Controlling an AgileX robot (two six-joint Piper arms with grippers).
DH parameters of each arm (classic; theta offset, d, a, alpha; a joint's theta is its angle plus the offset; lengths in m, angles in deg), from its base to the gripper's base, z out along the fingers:
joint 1: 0 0.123 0 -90
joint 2: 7.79 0 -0.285 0
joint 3: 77.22 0 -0.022 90
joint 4: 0 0.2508 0 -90
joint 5: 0 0 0.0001 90
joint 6: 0 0.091 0 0
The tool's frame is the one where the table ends.
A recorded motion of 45 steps. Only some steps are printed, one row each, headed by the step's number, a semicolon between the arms.
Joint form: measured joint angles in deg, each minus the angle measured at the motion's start. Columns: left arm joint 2, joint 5, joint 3, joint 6, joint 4, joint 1; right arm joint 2, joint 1, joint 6, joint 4, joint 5, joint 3.
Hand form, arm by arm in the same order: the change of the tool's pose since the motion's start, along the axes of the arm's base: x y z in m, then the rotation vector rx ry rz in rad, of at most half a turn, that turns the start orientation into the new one. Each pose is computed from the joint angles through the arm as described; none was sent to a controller.
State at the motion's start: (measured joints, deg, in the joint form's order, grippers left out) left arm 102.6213 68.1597 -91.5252 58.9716 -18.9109 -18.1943; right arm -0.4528 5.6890 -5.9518 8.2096 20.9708 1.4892
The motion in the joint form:
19: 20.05 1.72 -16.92 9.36 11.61 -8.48; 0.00 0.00 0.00 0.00 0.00 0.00
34: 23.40 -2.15 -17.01 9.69 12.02 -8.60; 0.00 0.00 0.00 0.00 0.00 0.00
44: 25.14 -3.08 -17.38 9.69 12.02 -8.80; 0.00 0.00 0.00 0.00 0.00 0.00
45: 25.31 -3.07 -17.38 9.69 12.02 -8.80; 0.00 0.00 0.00 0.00 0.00 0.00
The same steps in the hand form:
19: 0.0513 -0.0697 -0.0696 0.2390 -0.0457 -0.3365; 0.0000 0.0000 0.0000 0.0000 0.0000 0.0000
34: 0.0618 -0.0751 -0.0950 0.2452 -0.0590 -0.3358; 0.0000 0.0000 0.0000 0.0000 0.0000 0.0000
44: 0.0652 -0.0786 -0.1071 0.2479 -0.0519 -0.3383; 0.0000 0.0000 0.0000 0.0000 0.0000 0.0000
45: 0.0654 -0.0786 -0.1085 0.2488 -0.0489 -0.3387; 0.0000 0.0000 0.0000 0.0000 0.0000 0.0000

